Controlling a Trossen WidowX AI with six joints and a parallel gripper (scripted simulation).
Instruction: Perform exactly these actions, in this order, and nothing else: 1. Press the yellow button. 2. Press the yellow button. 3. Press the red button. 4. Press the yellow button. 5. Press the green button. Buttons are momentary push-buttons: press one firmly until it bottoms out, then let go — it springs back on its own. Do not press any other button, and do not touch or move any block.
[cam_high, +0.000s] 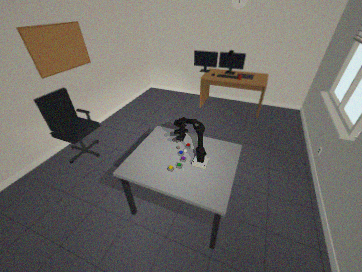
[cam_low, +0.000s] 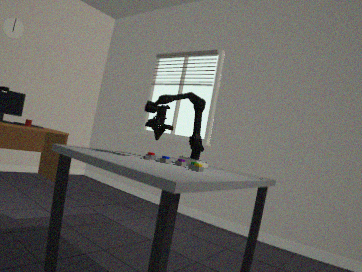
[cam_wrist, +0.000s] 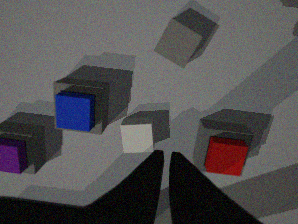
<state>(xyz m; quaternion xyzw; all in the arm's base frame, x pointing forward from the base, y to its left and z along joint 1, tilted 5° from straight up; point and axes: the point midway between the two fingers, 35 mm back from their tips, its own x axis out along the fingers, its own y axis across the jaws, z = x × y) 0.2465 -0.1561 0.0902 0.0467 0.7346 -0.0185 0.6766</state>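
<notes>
Now: the yellow button 320 mm to the left of my gripper tip, 90 mm below it and 20 mm ahead of it. Round my gripper tip: purple button 160 mm to the left, 90 mm below, 60 mm behind; then red button 90 mm below, 60 mm to the right, 50 mm behind; then blue button 90 mm below, 80 mm to the left, 10 mm behind.
</notes>
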